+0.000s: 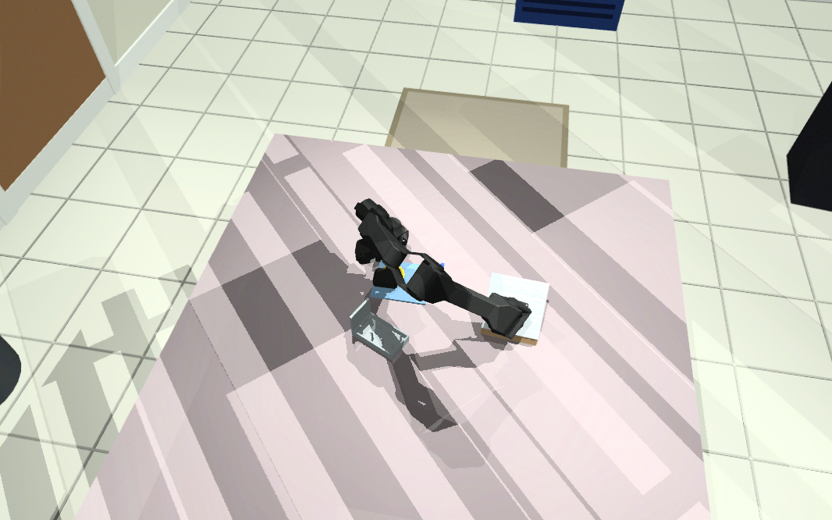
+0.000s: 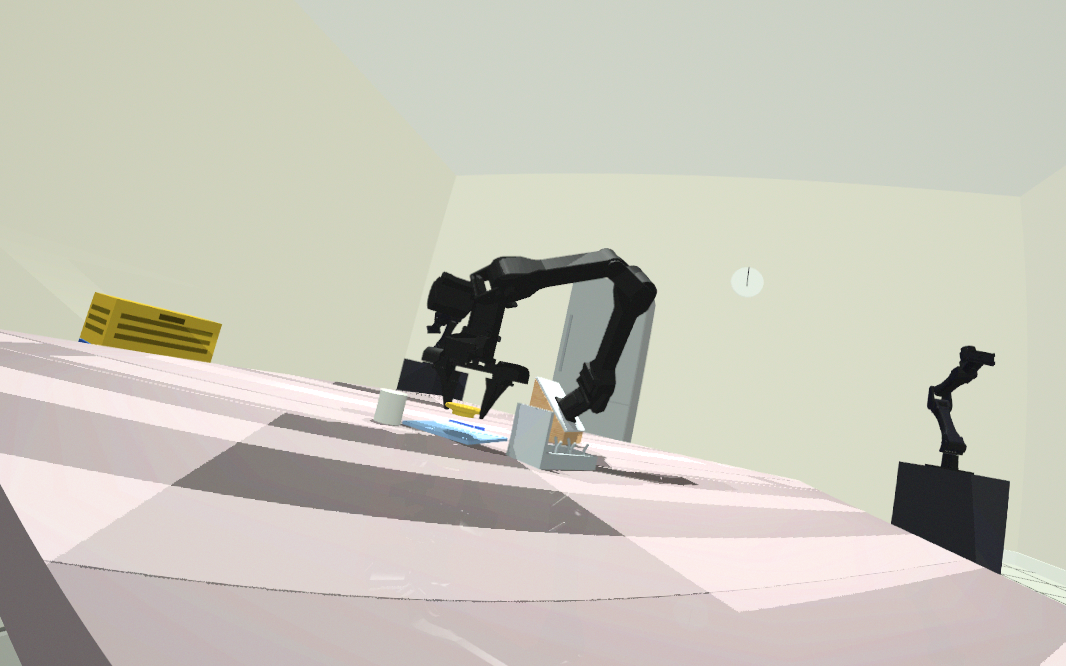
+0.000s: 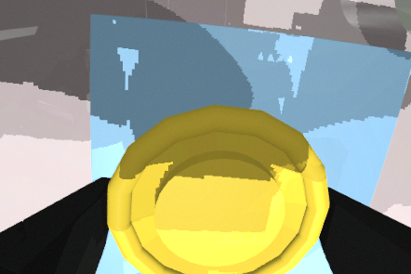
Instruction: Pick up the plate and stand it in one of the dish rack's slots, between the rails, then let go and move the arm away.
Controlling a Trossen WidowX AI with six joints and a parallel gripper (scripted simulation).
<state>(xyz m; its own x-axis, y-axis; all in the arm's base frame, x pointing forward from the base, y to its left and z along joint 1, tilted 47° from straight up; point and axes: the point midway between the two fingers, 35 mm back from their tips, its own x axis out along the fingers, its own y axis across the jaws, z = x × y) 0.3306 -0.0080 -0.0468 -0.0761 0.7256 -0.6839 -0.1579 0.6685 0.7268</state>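
Right now my gripper tip is 3 cm past the grey dish rack, 17 cm to the right of it and 1 cm above it. The rest, counted from my gripper tip: yellow plate: 1 cm above; then white cup: 9 cm ahead, 8 cm to the right, 1 cm below.
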